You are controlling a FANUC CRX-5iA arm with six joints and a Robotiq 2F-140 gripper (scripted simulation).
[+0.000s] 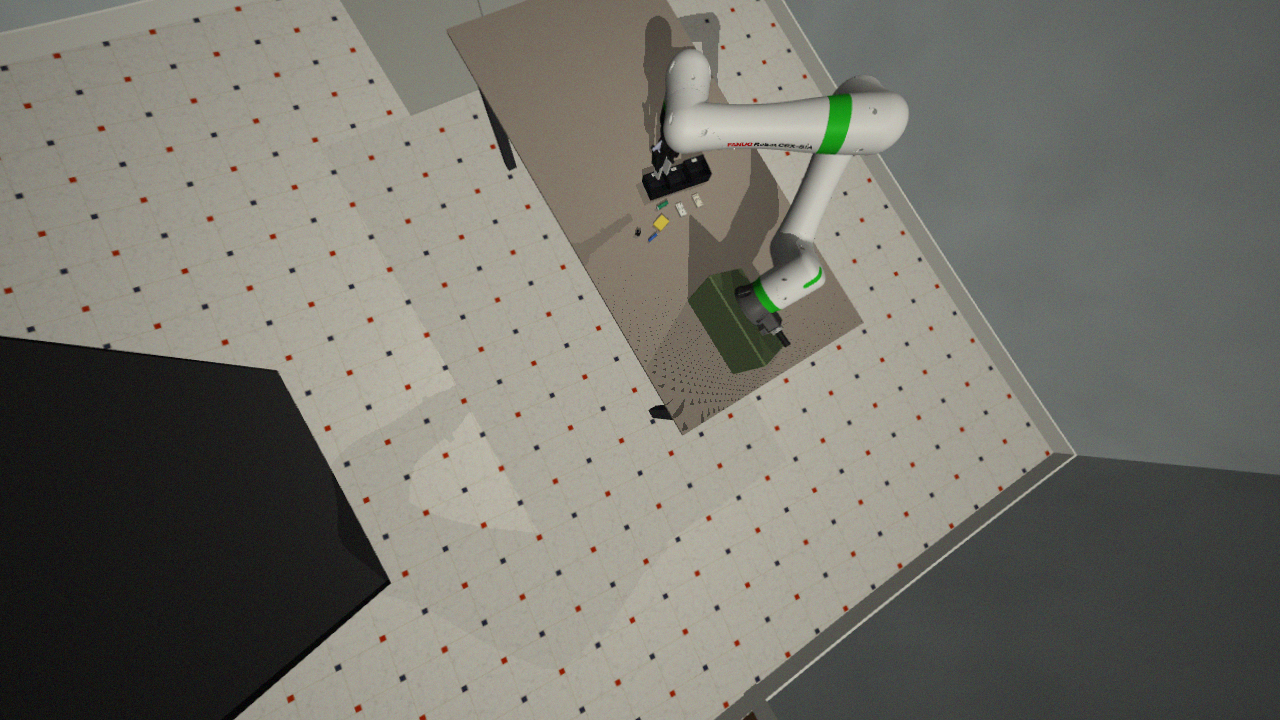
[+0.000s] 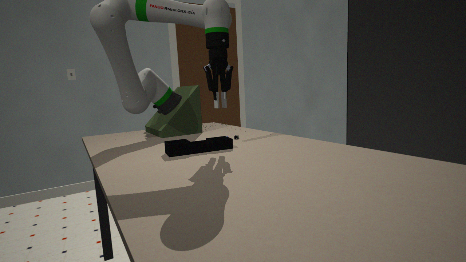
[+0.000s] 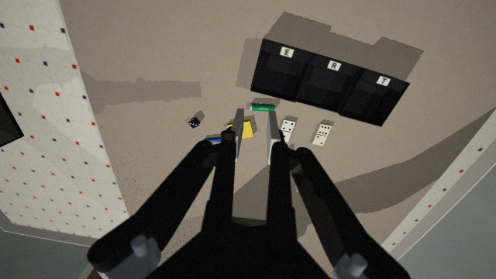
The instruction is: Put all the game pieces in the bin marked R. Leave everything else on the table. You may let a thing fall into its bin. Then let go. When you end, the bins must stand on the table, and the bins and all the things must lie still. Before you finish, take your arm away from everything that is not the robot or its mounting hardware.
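My gripper is now 18 cm above the black die, 13 cm to the right of it and 8 cm past it. From my hand the other things lie so: green battery 18 cm below, 4 cm behind, 1 cm to the right; then bin R 17 cm below, 12 cm to the right, 1 cm ahead; then yellow block 19 cm below, 9 cm behind, 4 cm to the left.
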